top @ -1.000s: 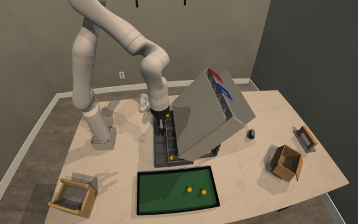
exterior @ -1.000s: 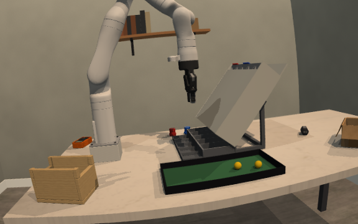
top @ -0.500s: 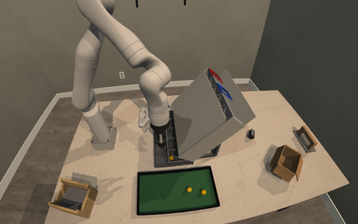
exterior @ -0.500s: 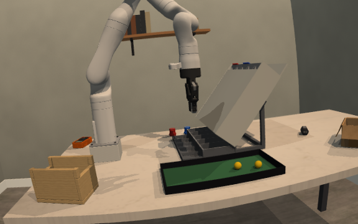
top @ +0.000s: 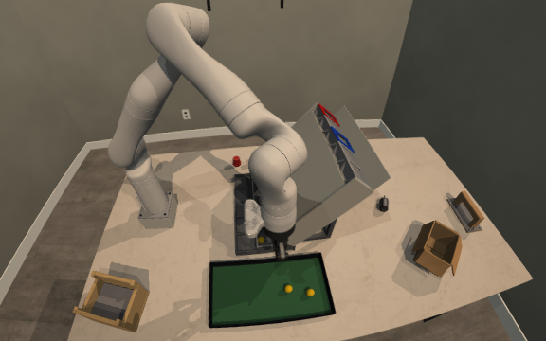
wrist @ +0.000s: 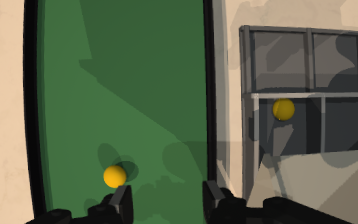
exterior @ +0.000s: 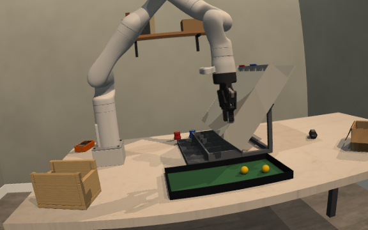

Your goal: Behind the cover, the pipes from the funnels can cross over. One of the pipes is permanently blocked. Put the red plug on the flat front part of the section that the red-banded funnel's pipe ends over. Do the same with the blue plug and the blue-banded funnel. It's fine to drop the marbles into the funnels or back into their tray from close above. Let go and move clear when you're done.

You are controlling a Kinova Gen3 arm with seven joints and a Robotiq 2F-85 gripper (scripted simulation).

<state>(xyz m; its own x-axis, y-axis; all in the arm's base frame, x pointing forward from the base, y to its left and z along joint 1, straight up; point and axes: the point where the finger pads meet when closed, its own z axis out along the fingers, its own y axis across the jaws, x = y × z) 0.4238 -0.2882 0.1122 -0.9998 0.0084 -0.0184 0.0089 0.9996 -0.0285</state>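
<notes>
Now: the green marble tray 40 mm behind my hand, 50 mm to the right of it and 180 mm below it. Also, from my hand: black object: 480 mm ahead, 210 mm to the left, 170 mm below; then wooden crate: 530 mm behind, 80 mm to the right, 130 mm below; then grey slanted cover: 100 mm ahead, 270 mm to the left, 20 mm above.
</notes>
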